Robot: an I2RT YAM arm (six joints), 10 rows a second.
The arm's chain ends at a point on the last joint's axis. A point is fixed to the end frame.
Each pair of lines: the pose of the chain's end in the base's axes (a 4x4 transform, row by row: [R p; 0 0 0 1], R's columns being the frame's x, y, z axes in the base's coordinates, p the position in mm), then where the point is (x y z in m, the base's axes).
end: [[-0.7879 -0.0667 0.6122 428.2], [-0.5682 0.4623 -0.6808 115.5], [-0.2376 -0.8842 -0.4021 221.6], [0 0 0 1]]
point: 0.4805 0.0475 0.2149
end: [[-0.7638 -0.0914 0.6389 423.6], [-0.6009 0.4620 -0.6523 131.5], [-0.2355 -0.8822 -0.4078 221.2], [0 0 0 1]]
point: 0.4788 0.0659 0.2140
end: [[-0.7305 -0.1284 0.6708 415.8], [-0.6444 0.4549 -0.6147 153.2], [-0.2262 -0.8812 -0.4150 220.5], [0 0 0 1]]
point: 0.4746 0.0909 0.2127
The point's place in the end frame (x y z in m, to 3 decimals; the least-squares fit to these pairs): -0.001 -0.029 0.081
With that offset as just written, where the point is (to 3 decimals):
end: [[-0.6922 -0.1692 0.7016 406.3], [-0.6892 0.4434 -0.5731 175.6], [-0.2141 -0.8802 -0.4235 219.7], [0 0 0 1]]
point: 0.469 0.117 0.211
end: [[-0.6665 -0.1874 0.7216 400.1], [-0.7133 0.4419 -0.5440 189.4], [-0.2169 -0.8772 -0.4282 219.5], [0 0 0 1]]
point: 0.465 0.133 0.210
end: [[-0.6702 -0.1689 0.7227 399.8], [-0.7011 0.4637 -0.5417 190.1], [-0.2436 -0.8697 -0.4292 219.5], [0 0 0 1]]
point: 0.464 0.133 0.210
